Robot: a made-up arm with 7 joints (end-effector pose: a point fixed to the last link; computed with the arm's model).
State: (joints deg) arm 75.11 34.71 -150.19 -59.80 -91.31 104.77 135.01
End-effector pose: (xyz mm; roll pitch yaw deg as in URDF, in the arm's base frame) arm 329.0 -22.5 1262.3 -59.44 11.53 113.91
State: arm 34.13 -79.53 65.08 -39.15 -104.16 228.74 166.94
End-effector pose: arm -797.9 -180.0 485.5 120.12 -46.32 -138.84
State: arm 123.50 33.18 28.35 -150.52 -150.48 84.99 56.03
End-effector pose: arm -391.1 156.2 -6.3 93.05 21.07 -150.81
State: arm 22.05 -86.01 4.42 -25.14 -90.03 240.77 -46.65
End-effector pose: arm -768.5 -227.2 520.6 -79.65 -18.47 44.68
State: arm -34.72 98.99 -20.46 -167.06 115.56 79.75 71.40
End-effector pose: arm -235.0 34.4 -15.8 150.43 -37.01 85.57
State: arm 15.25 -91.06 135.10 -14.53 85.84 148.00 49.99
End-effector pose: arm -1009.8 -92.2 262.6 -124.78 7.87 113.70
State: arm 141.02 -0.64 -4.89 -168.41 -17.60 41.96 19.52
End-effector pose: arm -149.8 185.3 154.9 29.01 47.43 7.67
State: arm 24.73 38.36 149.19 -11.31 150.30 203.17 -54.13
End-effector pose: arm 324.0 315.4 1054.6 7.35 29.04 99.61
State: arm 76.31 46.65 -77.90 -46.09 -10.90 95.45 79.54
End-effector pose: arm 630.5 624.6 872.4 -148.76 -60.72 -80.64
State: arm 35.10 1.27 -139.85 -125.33 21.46 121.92 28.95
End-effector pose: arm -199.4 -668.7 522.5 -167.10 11.60 -144.23
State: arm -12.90 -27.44 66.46 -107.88 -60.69 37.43 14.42
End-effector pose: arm 300.0 524.4 725.7 88.09 -7.70 -4.06
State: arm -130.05 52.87 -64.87 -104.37 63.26 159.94 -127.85
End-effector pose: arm -800.6 63.8 421.9 141.66 17.71 -101.60
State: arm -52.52 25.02 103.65 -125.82 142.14 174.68 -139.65
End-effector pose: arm 423.7 306.5 432.6 -127.93 -53.46 8.68
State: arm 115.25 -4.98 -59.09 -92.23 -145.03 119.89 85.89
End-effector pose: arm 385.5 580.6 783.0 32.24 -37.13 142.01
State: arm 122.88 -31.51 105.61 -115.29 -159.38 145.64 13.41
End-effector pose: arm -348.5 -546.7 347.5 8.80 85.95 -131.09
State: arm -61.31 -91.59 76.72 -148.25 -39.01 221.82 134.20
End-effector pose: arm 334.4 382.6 342.7 -126.00 -69.37 -49.13
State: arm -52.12 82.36 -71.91 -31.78 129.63 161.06 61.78
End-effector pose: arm 246.4 -934.7 396.0 -104.59 32.15 -163.54
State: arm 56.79 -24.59 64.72 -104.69 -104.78 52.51 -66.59
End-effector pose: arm -417.5 488.3 813.8 49.98 37.29 48.60
